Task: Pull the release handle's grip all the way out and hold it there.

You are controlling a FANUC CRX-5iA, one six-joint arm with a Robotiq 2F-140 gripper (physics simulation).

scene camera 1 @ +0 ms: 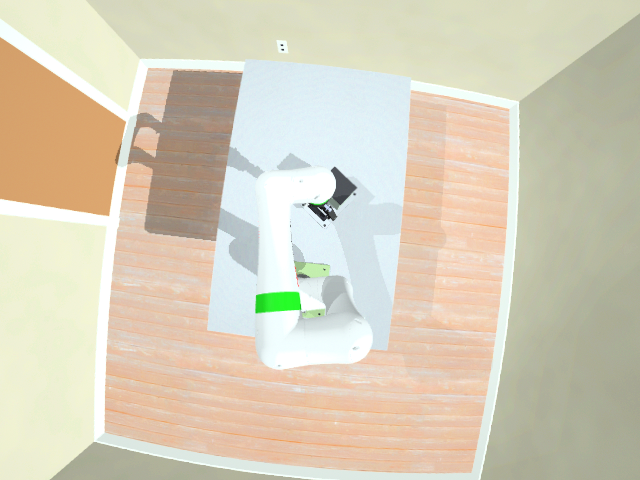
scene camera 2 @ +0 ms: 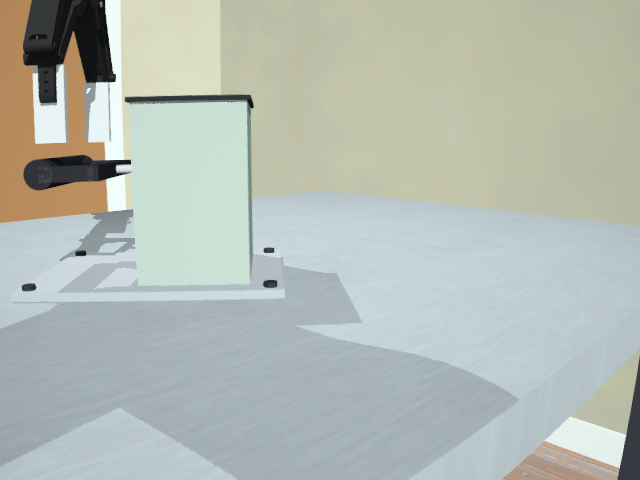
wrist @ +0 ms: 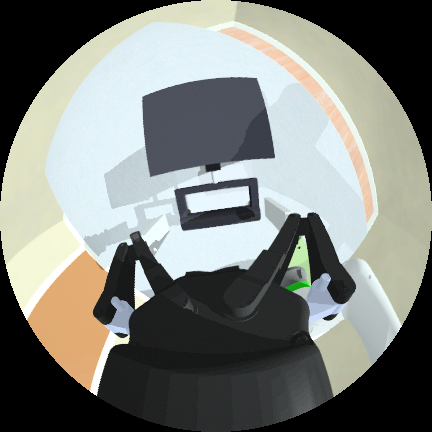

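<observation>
The release handle [scene camera 2: 67, 169] [wrist: 254, 200] is a dark rectangular loop with a thick round grip bar [scene camera 2: 41, 174] [wrist: 220, 218] on its outer side. A short pale rod [scene camera 2: 123, 168] [wrist: 213, 176] joins it to a pale green upright box [scene camera 2: 191, 191] with a dark lid [scene camera 1: 345, 186] [scene camera 2: 188, 98] [wrist: 200, 130]. The handle stands out level from the box's side. My gripper [scene camera 1: 321, 210] [scene camera 2: 73, 141] [wrist: 214, 214] is open and empty, pointing down. In scene camera 2 its pale fingertips end a little above the handle; in the wrist view they stand to the left and right of it.
The box stands on a pale base plate [scene camera 2: 206, 295] with dark bolts at its corners, on the light grey table [scene camera 1: 330, 113] [scene camera 2: 439, 268] [wrist: 110, 100]. The box lid stands higher than the handle, close beside the fingers. The white arm [scene camera 1: 276, 242] reaches over the table.
</observation>
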